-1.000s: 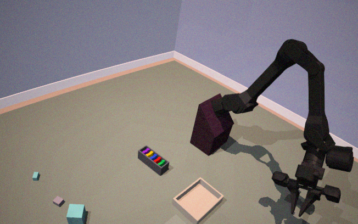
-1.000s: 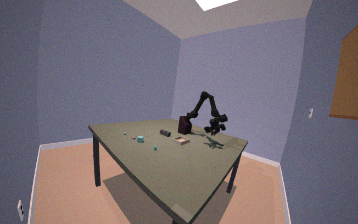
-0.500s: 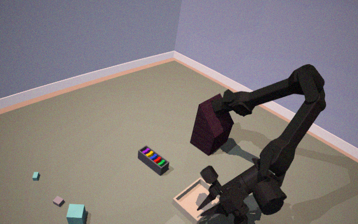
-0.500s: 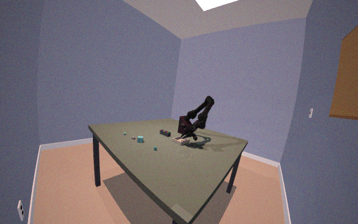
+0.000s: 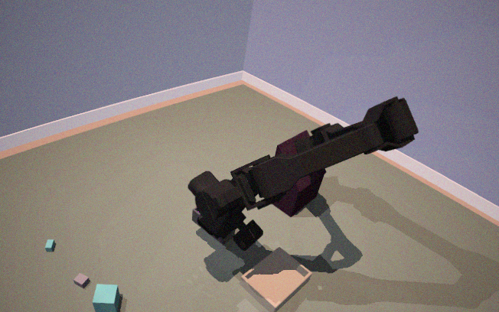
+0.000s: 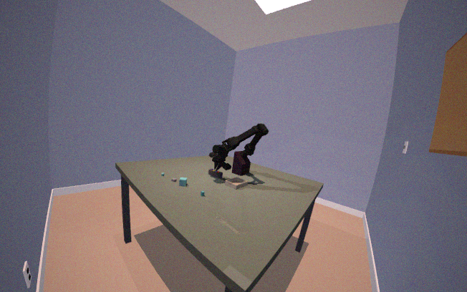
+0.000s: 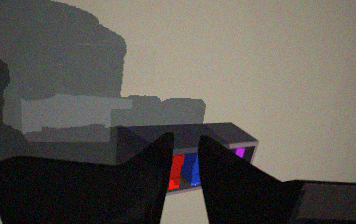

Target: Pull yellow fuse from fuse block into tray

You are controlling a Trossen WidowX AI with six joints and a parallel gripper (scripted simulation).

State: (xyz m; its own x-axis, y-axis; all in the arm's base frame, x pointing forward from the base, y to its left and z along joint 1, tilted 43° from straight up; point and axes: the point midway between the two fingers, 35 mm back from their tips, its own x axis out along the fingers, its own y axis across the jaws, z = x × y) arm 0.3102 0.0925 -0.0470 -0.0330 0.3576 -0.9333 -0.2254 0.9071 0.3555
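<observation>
Now: gripper tip 60 mm to the left of the yellow fuse, 40 mm above it and 30 mm past it. Round my gripper tip: tray (180 mm to the left, 60 mm below, 60 mm behind).
</observation>
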